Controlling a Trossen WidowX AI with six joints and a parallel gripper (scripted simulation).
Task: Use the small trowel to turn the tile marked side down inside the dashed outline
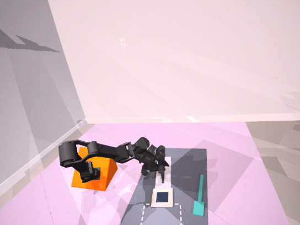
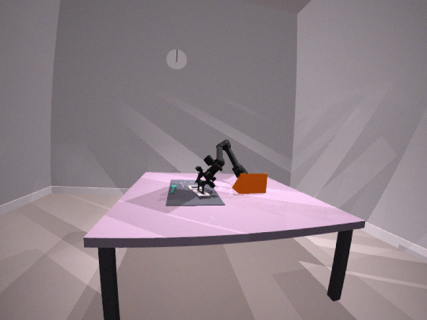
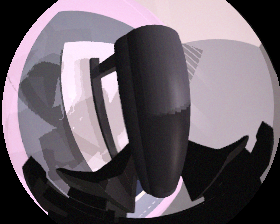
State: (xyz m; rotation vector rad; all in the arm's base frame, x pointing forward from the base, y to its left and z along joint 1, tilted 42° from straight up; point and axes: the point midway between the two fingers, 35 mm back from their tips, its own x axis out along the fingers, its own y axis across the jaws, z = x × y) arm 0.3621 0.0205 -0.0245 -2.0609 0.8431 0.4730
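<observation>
Right now the grey mat is 1 cm ahead of my gripper tip, 9 cm to the right of it and 8 cm below it. The rest, counted from my gripper tip: small trowel: 3 cm behind, 1 cm below; tile: 2 cm behind, 13 cm to the right, 5 cm below; teal trowel-shaped tool: 14 cm ahead, 13 cm to the right, 5 cm below.
</observation>
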